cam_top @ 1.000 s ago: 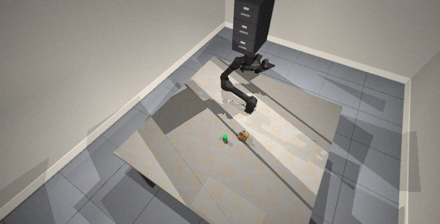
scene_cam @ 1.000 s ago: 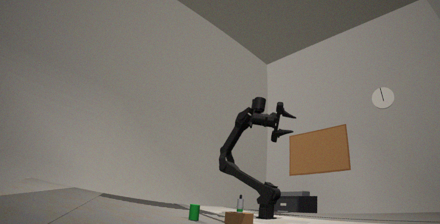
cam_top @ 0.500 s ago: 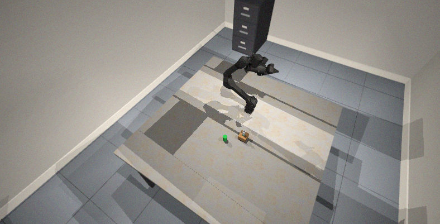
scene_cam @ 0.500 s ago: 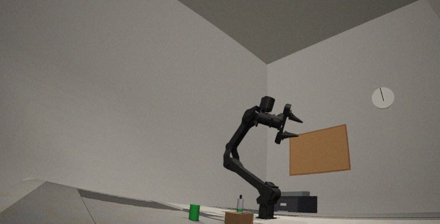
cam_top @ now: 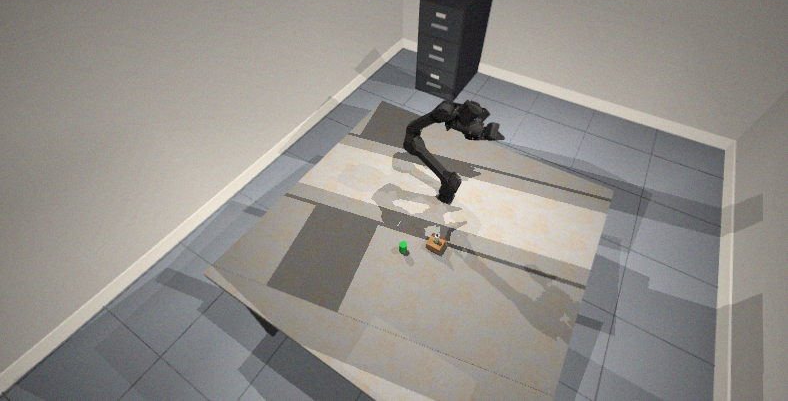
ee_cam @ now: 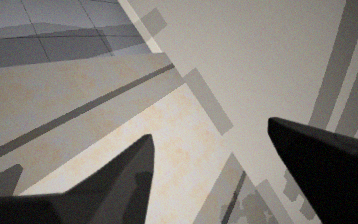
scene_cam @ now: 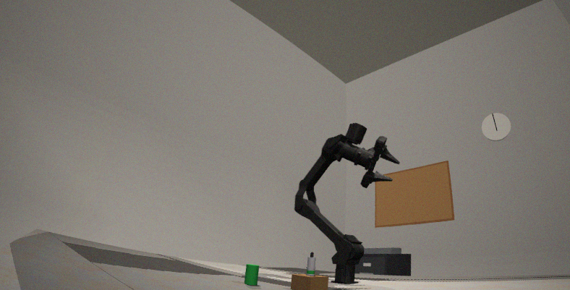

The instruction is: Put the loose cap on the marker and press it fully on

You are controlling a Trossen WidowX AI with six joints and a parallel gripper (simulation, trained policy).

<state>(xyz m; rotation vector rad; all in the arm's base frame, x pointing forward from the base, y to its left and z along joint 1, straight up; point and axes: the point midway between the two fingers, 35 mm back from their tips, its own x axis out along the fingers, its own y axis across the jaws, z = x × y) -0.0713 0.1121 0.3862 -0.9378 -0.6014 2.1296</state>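
Right now my gripper tip is 430 mm short of the green cap, 170 mm to the left of it and 350 mm above it. Round my gripper tip: holder block: 340 mm ahead, 60 mm to the right, 350 mm below.
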